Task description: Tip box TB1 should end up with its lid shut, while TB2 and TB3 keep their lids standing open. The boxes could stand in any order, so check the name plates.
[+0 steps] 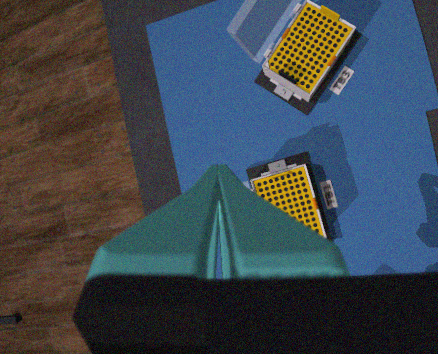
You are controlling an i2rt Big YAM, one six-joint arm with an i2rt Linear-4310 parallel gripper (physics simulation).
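Places are measured from the arm's base along level axes (x right, y ahead, z up), in centimetres.
Pixels of known places: gripper, fingertip midpoint: [218,177].
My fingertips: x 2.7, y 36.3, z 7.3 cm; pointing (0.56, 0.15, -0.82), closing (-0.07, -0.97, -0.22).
Note:
Behind a point stands the place of what it marks.
Tip box TB1 [287,188] {y 34.2, x -0.8, z -28.5 cm} shows behind and right of the fingers, with black-dotted yellow top uncovered in the visible part. Its name plate [328,194] {y 27.8, x -2.6, z -34.0 cm} is at its right. Its lid is mostly hidden by the fingers; a small pale piece shows at the box's left edge, so its angle cannot be told. Tip box TB3 [312,45] {y 29.0, x 20.0, z -28.5 cm} is at the top, with its clear lid [257,27] {y 36.6, x 22.4, z -24.8 cm} standing open on its upper-left side and its name plate [342,80] {y 24.2, x 15.7, z -34.1 cm} at lower right. TB2 does not show. My gripper [218,177] {y 36.3, x 2.7, z 7.3 cm} is shut and empty, its tips left of TB1.
A blue surface [220,110] {y 44.8, x 12.9, z -34.3 cm} with a dark border [125,95] {y 62.8, x 17.9, z -34.6 cm} lies under the boxes. Wooden flooring [55,150] is at the left. A small dark rod end [11,318] shows at the lower left edge. Dark shadows fall on the blue surface at the right.

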